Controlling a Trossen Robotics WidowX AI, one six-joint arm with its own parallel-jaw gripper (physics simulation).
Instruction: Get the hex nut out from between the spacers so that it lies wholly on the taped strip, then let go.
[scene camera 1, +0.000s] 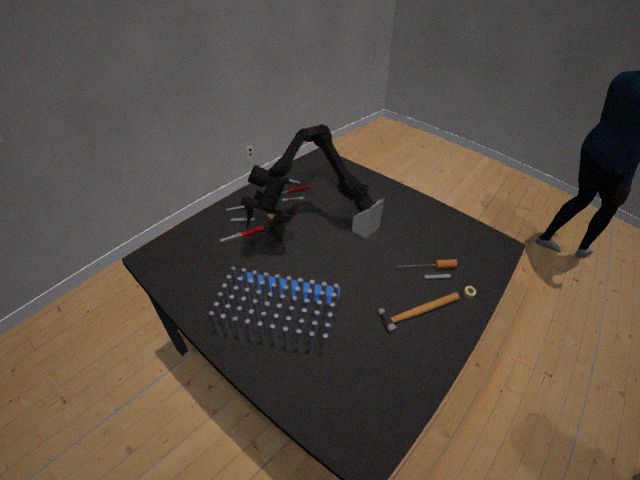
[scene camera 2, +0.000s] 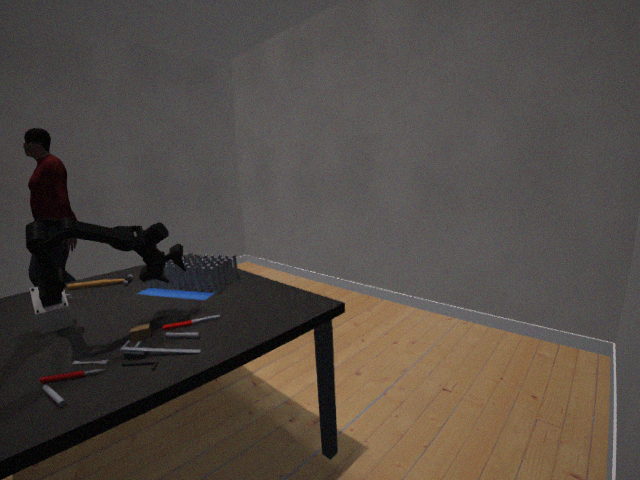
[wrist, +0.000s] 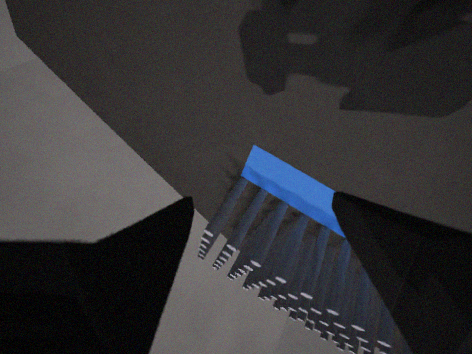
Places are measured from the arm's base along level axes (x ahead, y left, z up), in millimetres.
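Where they show: gripper, between the fingertips: (scene camera 1: 257, 230) (scene camera 2: 177, 276) (wrist: 262, 201); arm's base, origin of its link: (scene camera 1: 367, 208) (scene camera 2: 50, 297).
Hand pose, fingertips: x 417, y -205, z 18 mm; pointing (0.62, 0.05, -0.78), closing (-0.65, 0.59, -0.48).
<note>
Things, the pixels of their top centre, and the offset from my fingertips. "*": a spot on its surface instead.
- taped strip, a spot on its surface: (wrist: 295, 182) * 84 mm ahead, 93 mm left, 132 mm down
- red-handled tool, centre of its top: (scene camera 2: 191, 320) (scene camera 1: 241, 233) 28 mm back, 151 mm right, 122 mm down
- wooden block, centre of its top: (scene camera 2: 139, 327) 193 mm back, 117 mm right, 100 mm down
- caliper-like tool, centre of its top: (scene camera 2: 160, 343) 175 mm back, 265 mm right, 106 mm down
- hammer, centre of its top: (scene camera 1: 422, 304) (scene camera 2: 98, 280) 199 mm back, 618 mm left, 104 mm down
- orange-handled screwdriver, centre of its top: (scene camera 1: 427, 262) 393 mm back, 529 mm left, 97 mm down
- pale ring, centre of its top: (scene camera 1: 470, 290) 386 mm back, 734 mm left, 109 mm down
The spacers (scene camera 1: 276, 315) (scene camera 2: 199, 276) (wrist: 272, 232) are many upright grey posts in close rows. The taped strip (scene camera 1: 294, 287) (scene camera 2: 175, 294) (wrist: 295, 182) is a flat blue band along the side of the rows nearest the arm, partly hidden by posts in scene camera 1. The hex nut cannot be made out in any view; the posts may hide it. My gripper (scene camera 1: 264, 221) (scene camera 2: 175, 275) (wrist: 262, 201) is open with nothing between its fingers. It hangs above the table, on the arm's side of the strip and spacers, apart from both.
Near the gripper lie a red-handled tool (scene camera 1: 253, 230) (scene camera 2: 178, 324), a wooden block (scene camera 2: 140, 330) and a caliper-like tool (scene camera 2: 165, 350). A hammer (scene camera 1: 426, 307) (scene camera 2: 98, 283), an orange-handled screwdriver (scene camera 1: 446, 264) and a pale ring (scene camera 1: 466, 296) lie on the opposite side.
</note>
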